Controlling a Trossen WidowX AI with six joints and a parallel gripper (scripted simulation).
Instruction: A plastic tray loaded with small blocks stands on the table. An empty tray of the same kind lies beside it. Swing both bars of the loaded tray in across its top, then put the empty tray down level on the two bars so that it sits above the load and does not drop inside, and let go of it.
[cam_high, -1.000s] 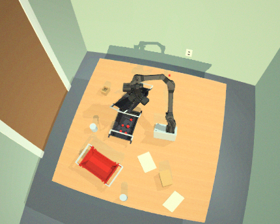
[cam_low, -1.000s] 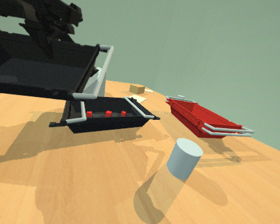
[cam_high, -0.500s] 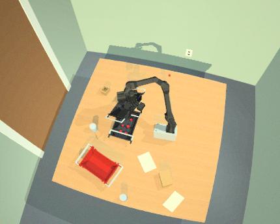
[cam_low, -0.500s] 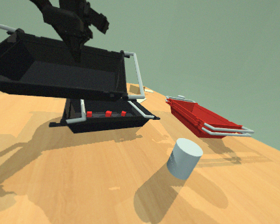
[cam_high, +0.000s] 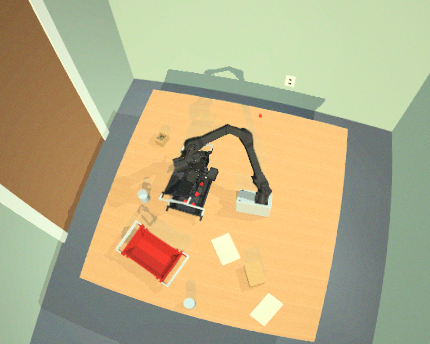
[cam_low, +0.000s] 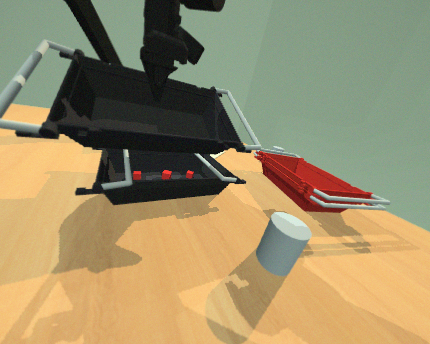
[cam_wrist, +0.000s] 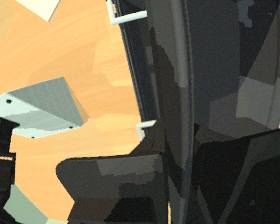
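Now: gripper tip 8 cm short of the black tray and 1 cm to the left of it.
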